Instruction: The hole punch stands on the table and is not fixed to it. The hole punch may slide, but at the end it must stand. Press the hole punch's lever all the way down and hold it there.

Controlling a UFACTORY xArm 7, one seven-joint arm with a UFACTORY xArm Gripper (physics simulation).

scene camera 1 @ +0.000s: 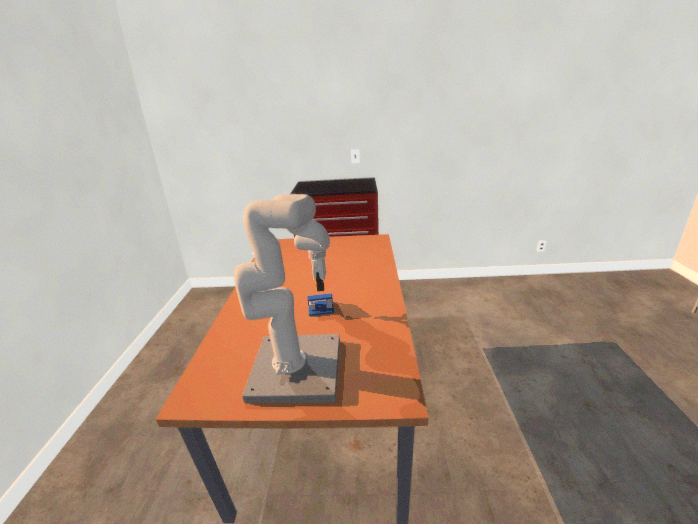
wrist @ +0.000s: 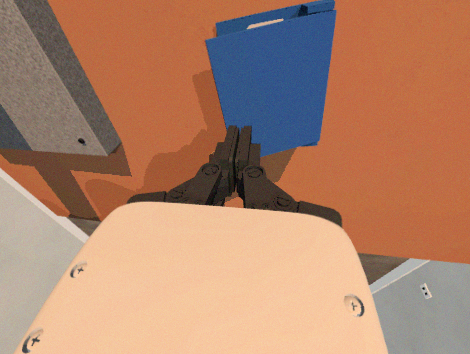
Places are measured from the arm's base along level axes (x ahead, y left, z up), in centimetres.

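Pixels of known places: gripper, fingertip midpoint: (scene camera 1: 320, 290) (wrist: 240, 142); arm's base, link origin: (scene camera 1: 289, 361).
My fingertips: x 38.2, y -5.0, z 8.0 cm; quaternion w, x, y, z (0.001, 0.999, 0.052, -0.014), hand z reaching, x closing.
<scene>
Ahead of a thing's pixels: the offset from my fingertips to its top centre. "pt": to the spot under its first point. Level surfaces: height alone.
The blue hole punch @[pt dy +1.9, dx +3.2, dz -10.4 cm] (scene camera 1: 320, 305) stands on the orange table @[dz -11.6 cm] (scene camera 1: 349, 265) (wrist: 400, 150), in front of the arm's base plate. In the wrist view its wide blue lever @[dy +1.4, dx +2.2, dz -3.1 cm] (wrist: 275, 80) faces the camera and covers most of the body. A strip of the blue base and a pale part show past the lever's far edge. My gripper (scene camera 1: 320, 289) (wrist: 240, 142) is shut and empty, pointing down. In the wrist view its fingertips overlap the lever's near left corner; whether they touch it, and how far down the lever is, I cannot tell.
The grey base plate (scene camera 1: 321, 383) (wrist: 55, 85) carries the arm and lies at the left in the wrist view. A red drawer cabinet (scene camera 1: 349, 211) stands beyond the table's far end. The table's right edge runs beside the arm's shadow.
</scene>
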